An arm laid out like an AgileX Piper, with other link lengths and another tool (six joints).
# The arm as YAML. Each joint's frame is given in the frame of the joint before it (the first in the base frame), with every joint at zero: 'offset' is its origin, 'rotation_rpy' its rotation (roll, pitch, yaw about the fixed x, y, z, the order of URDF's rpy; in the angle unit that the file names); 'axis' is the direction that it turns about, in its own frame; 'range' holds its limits. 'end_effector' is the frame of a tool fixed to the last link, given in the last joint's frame.
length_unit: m
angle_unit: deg
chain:
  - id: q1
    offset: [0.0, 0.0, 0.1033]
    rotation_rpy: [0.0, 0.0, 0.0]
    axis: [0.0, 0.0, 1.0]
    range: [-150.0, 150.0]
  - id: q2
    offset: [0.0, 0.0, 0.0]
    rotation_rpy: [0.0, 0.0, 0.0]
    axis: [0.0, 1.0, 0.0]
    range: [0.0, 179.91]
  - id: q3
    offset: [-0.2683, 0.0, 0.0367]
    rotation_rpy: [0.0, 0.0, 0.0]
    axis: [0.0, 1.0, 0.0]
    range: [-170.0, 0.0]
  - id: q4
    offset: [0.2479, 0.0, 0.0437]
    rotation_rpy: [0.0, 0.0, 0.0]
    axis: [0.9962, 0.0, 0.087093]
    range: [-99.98, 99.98]
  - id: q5
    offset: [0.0, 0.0, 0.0]
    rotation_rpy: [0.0, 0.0, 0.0]
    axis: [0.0, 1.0, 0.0]
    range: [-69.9, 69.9]
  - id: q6
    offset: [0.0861, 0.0, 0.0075]
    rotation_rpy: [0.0, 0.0, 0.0]
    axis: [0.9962, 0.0, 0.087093]
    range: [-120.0, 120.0]
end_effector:
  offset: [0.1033, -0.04, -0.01]
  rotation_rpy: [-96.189, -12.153, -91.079]
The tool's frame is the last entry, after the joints.
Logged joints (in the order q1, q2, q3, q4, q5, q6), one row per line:
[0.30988, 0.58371, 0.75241, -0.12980, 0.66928, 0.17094]
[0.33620, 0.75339, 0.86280, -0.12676, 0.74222, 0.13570]
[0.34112, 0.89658, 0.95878, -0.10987, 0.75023, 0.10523]
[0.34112, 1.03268, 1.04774, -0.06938, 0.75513, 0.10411]
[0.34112, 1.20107, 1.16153, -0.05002, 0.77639, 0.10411]
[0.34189, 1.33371, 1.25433, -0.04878, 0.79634, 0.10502]
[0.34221, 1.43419, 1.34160, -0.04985, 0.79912, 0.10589]
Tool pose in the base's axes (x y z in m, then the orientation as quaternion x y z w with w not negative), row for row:
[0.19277, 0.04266, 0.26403, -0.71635, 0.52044, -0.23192, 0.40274]
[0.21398, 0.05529, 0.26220, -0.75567, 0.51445, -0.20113, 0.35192]
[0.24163, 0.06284, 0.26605, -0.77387, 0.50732, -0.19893, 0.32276]
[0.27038, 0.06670, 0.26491, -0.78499, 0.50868, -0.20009, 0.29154]
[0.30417, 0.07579, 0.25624, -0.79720, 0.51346, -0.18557, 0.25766]
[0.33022, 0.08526, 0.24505, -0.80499, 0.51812, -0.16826, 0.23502]
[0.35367, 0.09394, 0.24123, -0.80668, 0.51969, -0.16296, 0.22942]
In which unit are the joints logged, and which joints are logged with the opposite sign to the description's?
The joints are logged in radians. Opposite sign: q3, q4.
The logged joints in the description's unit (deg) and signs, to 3 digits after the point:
[17.755, 33.444, -43.110, 7.437, 38.347, 9.794]
[19.263, 43.166, -49.435, 7.263, 42.526, 7.775]
[19.545, 51.370, -54.934, 6.295, 42.985, 6.029]
[19.545, 59.168, -60.031, 3.975, 43.266, 5.965]
[19.545, 68.816, -66.551, 2.866, 44.484, 5.965]
[19.589, 76.416, -71.868, 2.795, 45.627, 6.017]
[19.607, 82.173, -76.868, 2.856, 45.786, 6.067]

